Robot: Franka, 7 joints.
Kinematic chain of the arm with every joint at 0, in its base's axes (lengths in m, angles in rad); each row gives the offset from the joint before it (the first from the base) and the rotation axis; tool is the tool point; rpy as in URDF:
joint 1: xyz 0 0 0.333 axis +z
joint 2: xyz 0 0 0 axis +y
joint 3: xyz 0 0 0.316 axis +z
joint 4: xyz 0.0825 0 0 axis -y
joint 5: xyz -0.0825 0 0.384 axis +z
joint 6: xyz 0 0 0 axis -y
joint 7: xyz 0.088 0 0 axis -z
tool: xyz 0 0 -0.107 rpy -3.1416 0 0
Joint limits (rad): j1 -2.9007..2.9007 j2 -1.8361..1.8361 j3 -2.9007..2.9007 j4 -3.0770..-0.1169 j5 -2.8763..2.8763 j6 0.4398..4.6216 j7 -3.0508..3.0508
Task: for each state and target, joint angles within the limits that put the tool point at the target. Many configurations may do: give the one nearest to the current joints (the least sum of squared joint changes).
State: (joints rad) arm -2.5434 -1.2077 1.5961 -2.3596 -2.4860 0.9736 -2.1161
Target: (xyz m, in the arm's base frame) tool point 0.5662 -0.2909 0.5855
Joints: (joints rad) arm -2.6219 -1.1494 1.5343 -1.7810 -2.5969 1.1632 -2.1161
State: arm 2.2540 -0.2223 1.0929 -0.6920 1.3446 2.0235 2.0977
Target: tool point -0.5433 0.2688 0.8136
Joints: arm 1.9323 0.2040 0.7681 -1.1920 1.2542 1.9545 2.0977
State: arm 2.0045 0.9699 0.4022 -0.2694 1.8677 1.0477 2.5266
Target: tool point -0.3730 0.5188 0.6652
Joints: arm 1.9703 1.0877 0.3787 -0.2174 1.8294 0.8061 2.5266
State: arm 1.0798 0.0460 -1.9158 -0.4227 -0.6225 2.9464 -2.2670
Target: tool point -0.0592 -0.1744 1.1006
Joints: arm 1.1653 -0.3349 -1.9624 -0.1739 -0.6825 3.5679 -2.2670
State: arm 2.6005 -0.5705 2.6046 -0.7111 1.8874 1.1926 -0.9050
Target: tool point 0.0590 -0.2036 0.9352
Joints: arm 2.4416 0.2982 2.4637 -1.1235 1.5091 0.4398 -0.9050
